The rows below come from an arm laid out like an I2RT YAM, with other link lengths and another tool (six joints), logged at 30 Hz.
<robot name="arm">
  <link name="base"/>
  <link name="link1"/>
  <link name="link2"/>
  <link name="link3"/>
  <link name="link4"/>
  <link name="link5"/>
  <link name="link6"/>
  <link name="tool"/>
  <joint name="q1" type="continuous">
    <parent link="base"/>
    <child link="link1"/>
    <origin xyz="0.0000 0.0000 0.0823"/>
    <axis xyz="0 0 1"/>
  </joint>
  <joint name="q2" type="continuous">
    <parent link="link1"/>
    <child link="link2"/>
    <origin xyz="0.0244 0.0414 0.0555"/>
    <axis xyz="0 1 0"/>
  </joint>
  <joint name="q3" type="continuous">
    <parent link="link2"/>
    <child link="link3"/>
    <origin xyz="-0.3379 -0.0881 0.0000"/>
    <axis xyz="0 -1 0"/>
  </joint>
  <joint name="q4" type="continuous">
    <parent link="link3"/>
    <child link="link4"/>
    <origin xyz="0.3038 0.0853 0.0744"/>
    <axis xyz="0 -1 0"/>
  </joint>
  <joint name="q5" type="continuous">
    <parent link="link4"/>
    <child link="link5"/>
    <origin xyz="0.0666 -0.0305 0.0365"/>
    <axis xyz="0 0 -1"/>
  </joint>
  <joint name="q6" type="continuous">
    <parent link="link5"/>
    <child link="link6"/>
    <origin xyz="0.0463 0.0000 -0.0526"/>
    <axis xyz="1 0 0"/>
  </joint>
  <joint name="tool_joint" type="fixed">
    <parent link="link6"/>
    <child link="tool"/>
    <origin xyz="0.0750 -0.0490 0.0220" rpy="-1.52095 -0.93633 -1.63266"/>
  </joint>
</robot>
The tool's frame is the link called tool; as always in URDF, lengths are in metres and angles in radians. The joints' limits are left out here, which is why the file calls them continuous.
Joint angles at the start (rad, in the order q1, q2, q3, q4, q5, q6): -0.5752, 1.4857, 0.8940, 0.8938, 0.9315, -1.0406
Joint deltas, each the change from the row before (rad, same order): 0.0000, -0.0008, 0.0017, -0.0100, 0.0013, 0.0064; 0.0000, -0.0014, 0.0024, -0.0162, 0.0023, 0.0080; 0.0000, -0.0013, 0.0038, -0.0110, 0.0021, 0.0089; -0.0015, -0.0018, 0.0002, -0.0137, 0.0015, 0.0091; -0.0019, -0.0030, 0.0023, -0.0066, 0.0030, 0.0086; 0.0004, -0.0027, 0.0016, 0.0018, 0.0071, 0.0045; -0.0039, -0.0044, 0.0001, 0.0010, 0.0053, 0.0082; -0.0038, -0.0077, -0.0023, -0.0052, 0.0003, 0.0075; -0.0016, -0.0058, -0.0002, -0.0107, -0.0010, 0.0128; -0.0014, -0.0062, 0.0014, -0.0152, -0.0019, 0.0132; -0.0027, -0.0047, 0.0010, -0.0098, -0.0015, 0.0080; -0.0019, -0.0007, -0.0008, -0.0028, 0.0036, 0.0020; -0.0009, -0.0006, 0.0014, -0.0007, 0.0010, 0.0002; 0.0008, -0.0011, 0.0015, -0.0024, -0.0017, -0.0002
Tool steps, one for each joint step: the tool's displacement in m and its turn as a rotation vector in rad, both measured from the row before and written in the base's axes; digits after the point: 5 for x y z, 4 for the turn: 0.00000, -0.00035, -0.00032, 0.0047, -0.0002, -0.0001; 0.00004, -0.00051, -0.00059, 0.0076, 0.0022, -0.0009; -0.00025, -0.00034, 0.00055, 0.0041, -0.0041, -0.0006; -0.00072, -0.00072, -0.00105, 0.0071, 0.0006, -0.0015; -0.00167, -0.00039, 0.00108, 0.0017, -0.0078, -0.0035; -0.00170, 0.00059, 0.00162, -0.0016, -0.0106, -0.0058; -0.00339, -0.00036, 0.00151, -0.0016, -0.0135, -0.0077; -0.00328, 0.00004, 0.00119, 0.0001, -0.0076, -0.0029; -0.00187, 0.00008, 0.00063, 0.0028, -0.0082, 0.0014; -0.00154, 0.00001, 0.00092, 0.0040, -0.0064, 0.0024; -0.00166, -0.00036, 0.00091, 0.0021, -0.0043, -0.0001; -0.00114, -0.00048, -0.00053, 0.0024, -0.0001, -0.0051; -0.00049, -0.00018, 0.00069, -0.0005, -0.0014, -0.0018; 0.00033, 0.00029, 0.00080, -0.0005, 0.0003, 0.0024
